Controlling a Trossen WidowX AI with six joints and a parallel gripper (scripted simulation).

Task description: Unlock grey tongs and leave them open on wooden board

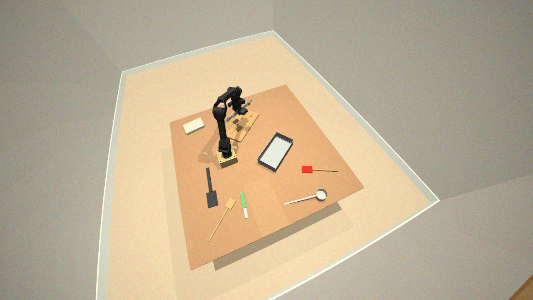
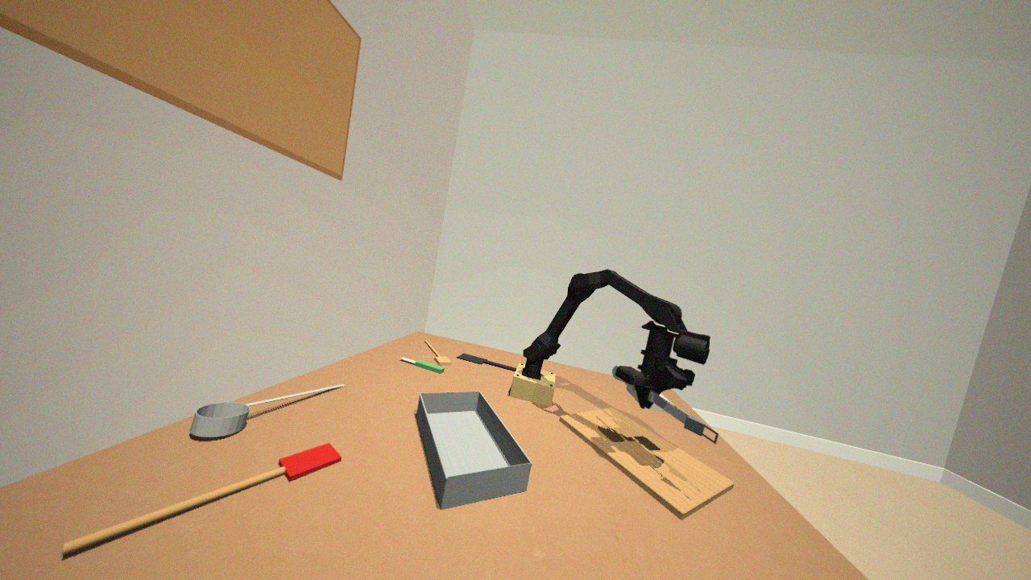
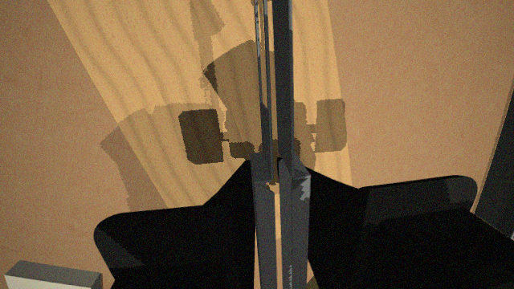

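Now: the wooden board 12 cm below my gripper tip, 2 cm behind it and 1 cm to the left of it. Also, from my gripper tip: black spatula (47 cm behind, 46 cm to the right, 12 cm below); then grey roasting tin (43 cm to the right, 12 cm ahead, 10 cm below); then white block (41 cm behind, 21 cm to the left, 11 cm below).
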